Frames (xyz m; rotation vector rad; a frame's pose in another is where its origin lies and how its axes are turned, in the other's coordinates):
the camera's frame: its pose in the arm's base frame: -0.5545 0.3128 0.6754 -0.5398 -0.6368 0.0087
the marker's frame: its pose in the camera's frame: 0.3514 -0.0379 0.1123 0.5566 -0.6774 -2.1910
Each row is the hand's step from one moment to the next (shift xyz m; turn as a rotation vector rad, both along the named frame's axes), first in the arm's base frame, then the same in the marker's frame.
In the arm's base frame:
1: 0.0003 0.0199 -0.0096 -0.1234 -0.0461 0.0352
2: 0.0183 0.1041 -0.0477 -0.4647 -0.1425 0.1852
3: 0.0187 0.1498 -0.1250 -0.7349 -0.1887 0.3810
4: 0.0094 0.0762 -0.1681 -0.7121 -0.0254 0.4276
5: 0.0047 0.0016 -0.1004 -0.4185 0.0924 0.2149
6: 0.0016 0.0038 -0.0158 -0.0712 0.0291 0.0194
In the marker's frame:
1: -0.0162 -0.0116 0.0095 0.1000 0.0404 0.0835
2: -0.0937 -0.0583 0.0357 0.3452 0.2014 0.3329
3: -0.1257 -0.1398 0.0552 0.5067 0.4024 0.5497
4: -0.0544 -0.1751 0.0231 0.3518 0.4318 0.6167
5: 0.0053 -0.1001 -0.0081 0.1188 0.2065 0.4161
6: -0.0026 -0.0161 -0.0002 0.0104 0.0167 0.0769

